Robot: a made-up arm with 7 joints. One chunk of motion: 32 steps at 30 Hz.
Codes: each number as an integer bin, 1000 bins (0 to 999) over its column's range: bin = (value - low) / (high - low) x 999, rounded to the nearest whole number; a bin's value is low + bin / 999 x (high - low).
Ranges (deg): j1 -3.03..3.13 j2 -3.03..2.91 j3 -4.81..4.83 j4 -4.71..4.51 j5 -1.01..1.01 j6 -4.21..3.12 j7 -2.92..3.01
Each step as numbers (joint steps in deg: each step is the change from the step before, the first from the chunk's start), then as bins.
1 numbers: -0.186 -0.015 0.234 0.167 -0.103 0.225 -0.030
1 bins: 461 507 523 528 449 604 487
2 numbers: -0.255 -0.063 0.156 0.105 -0.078 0.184 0.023
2 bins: 450 499 515 522 461 599 496
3 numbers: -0.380 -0.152 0.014 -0.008 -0.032 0.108 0.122
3 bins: 430 484 500 509 484 588 512
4 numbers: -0.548 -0.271 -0.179 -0.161 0.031 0.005 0.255
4 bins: 403 464 480 493 515 574 535
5 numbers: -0.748 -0.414 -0.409 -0.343 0.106 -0.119 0.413
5 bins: 370 440 456 473 552 558 561
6 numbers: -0.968 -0.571 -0.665 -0.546 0.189 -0.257 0.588
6 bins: 334 414 430 451 593 539 591
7 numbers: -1.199 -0.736 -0.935 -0.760 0.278 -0.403 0.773
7 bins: 297 386 402 428 637 519 622
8 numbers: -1.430 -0.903 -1.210 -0.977 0.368 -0.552 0.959
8 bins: 259 358 373 404 681 499 653
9 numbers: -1.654 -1.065 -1.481 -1.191 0.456 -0.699 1.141
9 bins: 223 330 345 381 725 479 684
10 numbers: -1.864 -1.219 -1.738 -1.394 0.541 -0.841 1.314
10 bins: 189 305 318 359 767 459 713
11 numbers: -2.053 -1.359 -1.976 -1.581 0.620 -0.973 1.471
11 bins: 158 281 294 339 806 441 740
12 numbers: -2.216 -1.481 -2.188 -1.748 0.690 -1.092 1.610
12 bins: 132 261 272 321 841 425 763
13 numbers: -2.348 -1.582 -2.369 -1.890 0.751 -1.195 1.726
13 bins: 111 244 253 306 871 411 783
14 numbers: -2.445 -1.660 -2.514 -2.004 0.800 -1.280 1.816
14 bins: 95 230 238 293 895 399 798
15 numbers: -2.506 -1.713 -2.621 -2.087 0.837 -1.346 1.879
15 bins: 85 221 227 284 913 390 808
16 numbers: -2.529 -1.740 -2.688 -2.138 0.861 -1.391 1.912
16 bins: 81 217 220 279 925 384 814
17 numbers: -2.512 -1.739 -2.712 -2.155 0.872 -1.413 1.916
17 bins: 84 217 217 277 931 381 815
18 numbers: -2.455 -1.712 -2.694 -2.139 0.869 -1.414 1.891
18 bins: 93 222 219 279 929 381 810
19 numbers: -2.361 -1.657 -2.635 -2.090 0.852 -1.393 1.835
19 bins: 108 231 225 284 921 384 801
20 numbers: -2.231 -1.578 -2.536 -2.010 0.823 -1.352 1.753
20 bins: 130 244 236 293 907 390 787
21 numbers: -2.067 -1.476 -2.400 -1.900 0.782 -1.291 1.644
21 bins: 156 261 250 304 886 398 769
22 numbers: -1.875 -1.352 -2.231 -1.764 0.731 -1.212 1.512
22 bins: 187 282 267 319 861 409 747
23 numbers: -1.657 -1.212 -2.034 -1.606 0.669 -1.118 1.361
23 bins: 223 306 288 336 830 421 721
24 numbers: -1.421 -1.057 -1.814 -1.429 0.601 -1.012 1.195
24 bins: 261 332 310 356 797 436 693
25 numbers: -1.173 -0.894 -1.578 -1.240 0.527 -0.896 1.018
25 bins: 301 359 335 376 760 452 663
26 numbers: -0.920 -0.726 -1.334 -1.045 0.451 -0.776 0.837
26 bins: 342 387 360 397 723 468 633
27 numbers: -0.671 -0.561 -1.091 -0.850 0.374 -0.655 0.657
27 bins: 383 415 385 418 684 485 603
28 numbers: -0.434 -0.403 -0.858 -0.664 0.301 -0.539 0.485
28 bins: 421 442 410 438 648 500 574
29 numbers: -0.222 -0.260 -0.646 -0.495 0.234 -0.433 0.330
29 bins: 455 466 432 457 615 515 548
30 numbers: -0.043 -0.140 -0.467 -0.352 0.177 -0.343 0.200
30 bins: 484 486 450 472 587 527 526
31 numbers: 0.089 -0.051 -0.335 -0.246 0.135 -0.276 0.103
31 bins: 506 501 464 484 566 536 509
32 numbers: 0.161 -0.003 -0.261 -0.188 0.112 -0.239 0.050
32 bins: 518 509 471 490 555 541 500
